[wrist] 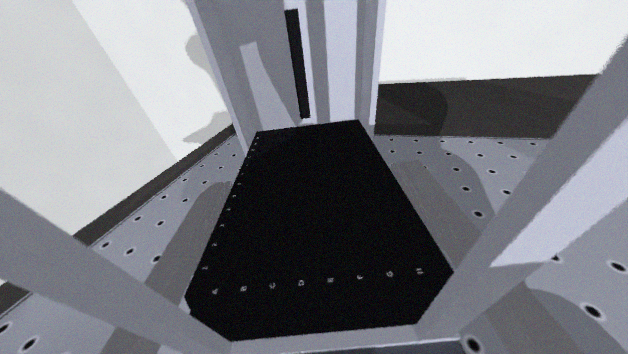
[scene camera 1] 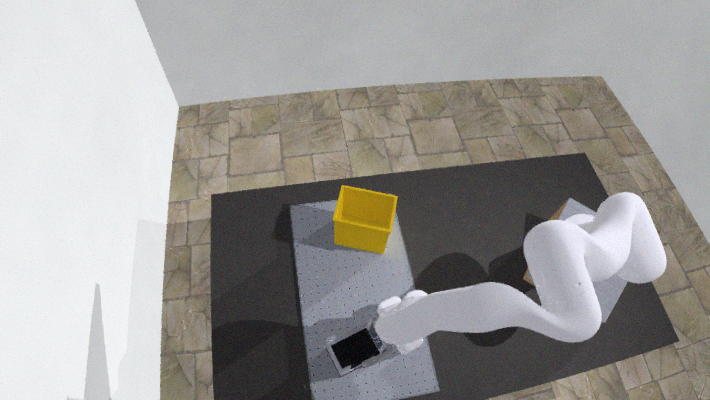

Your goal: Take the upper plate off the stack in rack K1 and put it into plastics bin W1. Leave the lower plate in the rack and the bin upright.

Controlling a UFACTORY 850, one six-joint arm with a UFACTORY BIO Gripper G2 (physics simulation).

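Observation:
The black upper plate [scene camera 1: 354,349] [wrist: 320,220] lies level in rack K1 [scene camera 1: 342,372] [wrist: 342,60], with small letters and numbers along two edges. The rack's grey uprights stand around it. The lower plate is hidden beneath the upper one. My gripper [scene camera 1: 369,344] [wrist: 315,212] reaches in from the arm's side, with its fingers close in along the plate's two long sides. It appears shut on the upper plate; the contact itself is hidden under the edges. The yellow bin W1 [scene camera 1: 362,241] stands upright and open-topped, well away from the rack in the scene view.
The rack and bin stand on a grey perforated board [scene camera 1: 350,280] [wrist: 455,169], which lies on a dark table or mat [scene camera 1: 465,200]. The white arm [scene camera 1: 480,307] stretches from its base at the right across the dark surface to the rack.

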